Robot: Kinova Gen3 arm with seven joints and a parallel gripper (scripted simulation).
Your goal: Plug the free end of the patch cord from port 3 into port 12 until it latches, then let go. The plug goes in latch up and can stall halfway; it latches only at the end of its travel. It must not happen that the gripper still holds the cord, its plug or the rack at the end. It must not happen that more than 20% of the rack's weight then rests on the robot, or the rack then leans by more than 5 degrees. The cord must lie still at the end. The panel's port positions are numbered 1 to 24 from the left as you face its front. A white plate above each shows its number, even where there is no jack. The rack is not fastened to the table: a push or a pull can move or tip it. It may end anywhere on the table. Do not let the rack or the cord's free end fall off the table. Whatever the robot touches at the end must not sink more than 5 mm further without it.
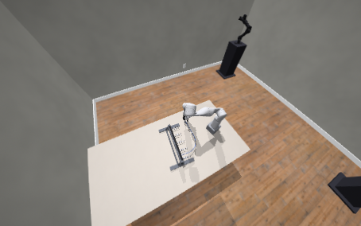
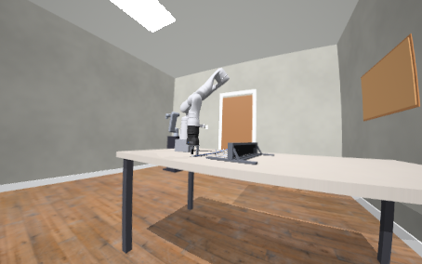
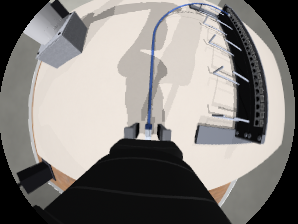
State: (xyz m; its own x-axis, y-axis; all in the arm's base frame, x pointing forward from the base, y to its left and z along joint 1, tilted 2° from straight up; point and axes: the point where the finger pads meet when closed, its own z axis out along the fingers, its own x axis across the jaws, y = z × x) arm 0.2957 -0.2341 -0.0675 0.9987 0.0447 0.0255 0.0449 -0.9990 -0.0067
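The plug lies 10 mm to the right of my hand and 20 mm below it.
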